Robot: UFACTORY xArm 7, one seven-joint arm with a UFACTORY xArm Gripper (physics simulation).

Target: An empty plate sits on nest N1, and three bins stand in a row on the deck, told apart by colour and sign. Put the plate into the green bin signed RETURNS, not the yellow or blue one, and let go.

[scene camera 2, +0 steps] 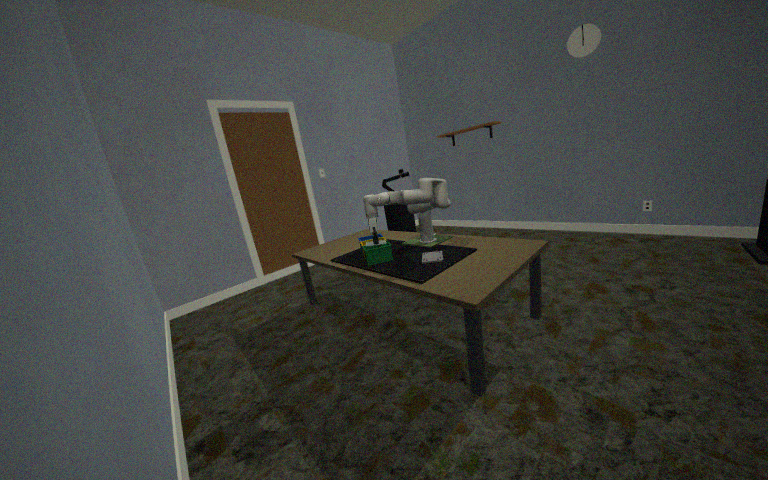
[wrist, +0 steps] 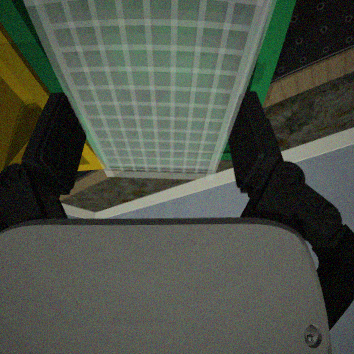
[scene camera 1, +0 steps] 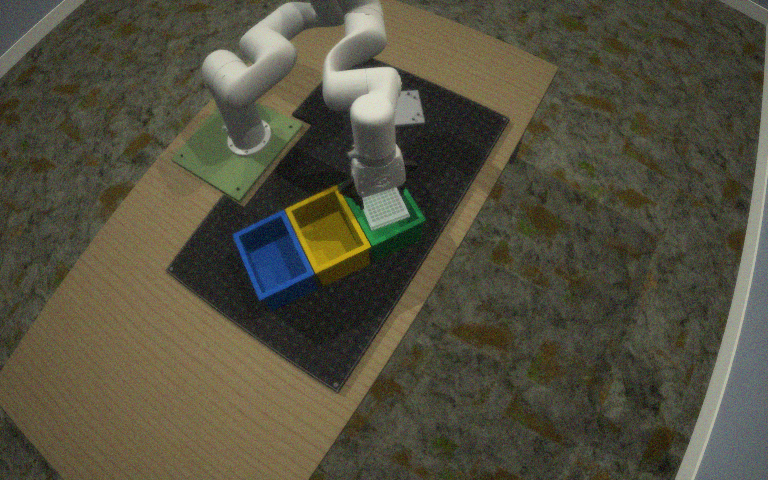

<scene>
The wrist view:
my gripper: 154, 110
gridded plate: 157, 95
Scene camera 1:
gridded plate: 385, 208
grey nest: 407, 107
</scene>
